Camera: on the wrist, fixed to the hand. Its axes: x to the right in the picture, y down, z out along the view.
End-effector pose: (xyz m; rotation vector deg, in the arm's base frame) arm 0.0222 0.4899 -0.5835 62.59 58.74 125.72
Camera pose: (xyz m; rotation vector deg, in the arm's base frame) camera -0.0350 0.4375 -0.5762 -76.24 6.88 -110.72
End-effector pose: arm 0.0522 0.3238 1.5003 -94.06 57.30 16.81
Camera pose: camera 0.0012 0.2653 1.4934 -33.77 122.88 75.85
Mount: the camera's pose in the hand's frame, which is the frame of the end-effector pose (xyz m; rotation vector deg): -0.0001 0.0423 -0.0654 -5.43 2.19 89.88
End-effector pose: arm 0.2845 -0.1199 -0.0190 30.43 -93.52 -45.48
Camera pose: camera 0.3516 -0.1054 0.0178 -45.39 -81.27 18.92
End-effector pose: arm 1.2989 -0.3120 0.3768 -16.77 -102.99 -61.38
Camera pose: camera 1.3656 -0.3379 0.4076 -80.36 -53.13 0.23
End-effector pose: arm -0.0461 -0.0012 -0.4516 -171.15 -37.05 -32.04
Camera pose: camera -0.0512 -0.0469 -0.3887 -139.39 91.30 -23.75
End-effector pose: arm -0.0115 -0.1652 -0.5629 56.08 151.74 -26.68
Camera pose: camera 0.0071 -0.1094 -0.5119 140.62 66.51 4.71
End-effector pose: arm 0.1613 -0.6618 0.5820 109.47 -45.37 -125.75
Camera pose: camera 0.2134 -0.7176 0.5974 36.24 -80.01 -62.61
